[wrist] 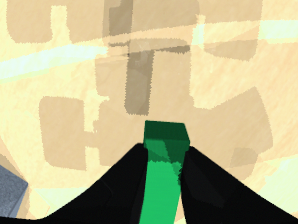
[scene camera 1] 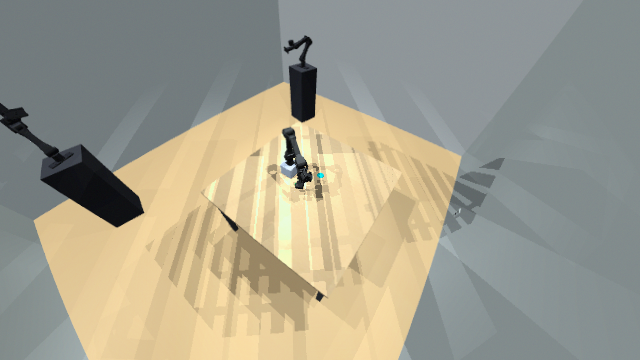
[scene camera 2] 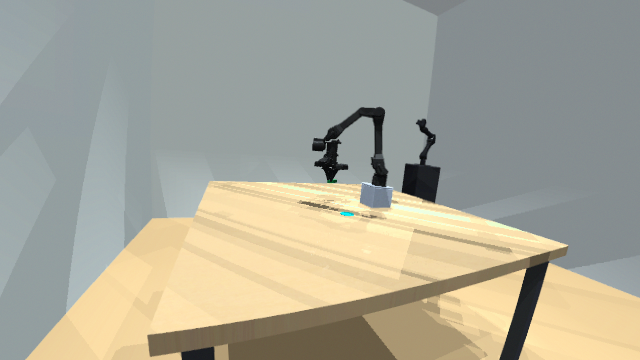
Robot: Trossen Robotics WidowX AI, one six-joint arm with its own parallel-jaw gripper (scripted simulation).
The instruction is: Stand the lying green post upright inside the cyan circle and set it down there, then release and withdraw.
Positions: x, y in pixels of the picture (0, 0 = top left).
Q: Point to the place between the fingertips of my gripper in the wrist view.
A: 163, 154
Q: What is my gripper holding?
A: A green post.
